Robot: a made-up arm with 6 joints. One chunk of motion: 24 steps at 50 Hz.
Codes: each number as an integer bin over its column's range. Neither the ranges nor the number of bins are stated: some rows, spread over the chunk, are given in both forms.
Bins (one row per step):
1: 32 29 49 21 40 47
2: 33 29 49 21 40 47
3: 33 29 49 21 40 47
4: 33 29 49 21 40 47
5: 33 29 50 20 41 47
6: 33 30 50 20 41 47
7: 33 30 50 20 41 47
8: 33 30 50 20 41 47
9: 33 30 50 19 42 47
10: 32 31 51 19 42 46
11: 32 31 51 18 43 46
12: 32 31 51 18 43 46
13: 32 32 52 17 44 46
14: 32 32 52 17 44 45
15: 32 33 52 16 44 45
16: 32 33 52 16 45 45
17: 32 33 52 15 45 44
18: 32 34 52 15 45 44
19: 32 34 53 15 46 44
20: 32 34 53 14 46 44
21: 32 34 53 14 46 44
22: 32 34 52 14 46 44
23: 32 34 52 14 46 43
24: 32 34 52 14 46 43
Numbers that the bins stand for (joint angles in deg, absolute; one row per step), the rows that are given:
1: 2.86 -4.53 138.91 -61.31 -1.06 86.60
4: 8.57 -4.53 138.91 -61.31 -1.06 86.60
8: 8.57 0.49 141.84 -66.74 2.62 86.60
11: 2.86 5.51 144.77 -77.60 9.99 81.20
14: 2.86 10.53 147.70 -83.03 13.67 75.80
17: 2.86 15.55 147.70 -93.88 17.36 70.39
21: 2.86 20.57 150.62 -99.31 21.04 70.39
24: 2.86 20.57 147.70 -99.31 21.04 64.99
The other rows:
2: 8.57 -4.53 138.91 -61.31 -1.06 86.60
3: 8.57 -4.53 138.91 -61.31 -1.06 86.60
5: 8.57 -4.53 141.84 -66.74 2.62 86.60
6: 8.57 0.49 141.84 -66.74 2.62 86.60
7: 8.57 0.49 141.84 -66.74 2.62 86.60
9: 8.57 0.49 141.84 -72.17 6.31 86.60
10: 2.86 5.51 144.77 -72.17 6.31 81.20
12: 2.86 5.51 144.77 -77.60 9.99 81.20
13: 2.86 10.53 147.70 -83.03 13.67 81.20
15: 2.86 15.55 147.70 -88.46 13.67 75.80
16: 2.86 15.55 147.70 -88.46 17.36 75.80
18: 2.86 20.57 147.70 -93.88 17.36 70.39
19: 2.86 20.57 150.62 -93.88 21.04 70.39
20: 2.86 20.57 150.62 -99.31 21.04 70.39
22: 2.86 20.57 147.70 -99.31 21.04 70.39
23: 2.86 20.57 147.70 -99.31 21.04 64.99

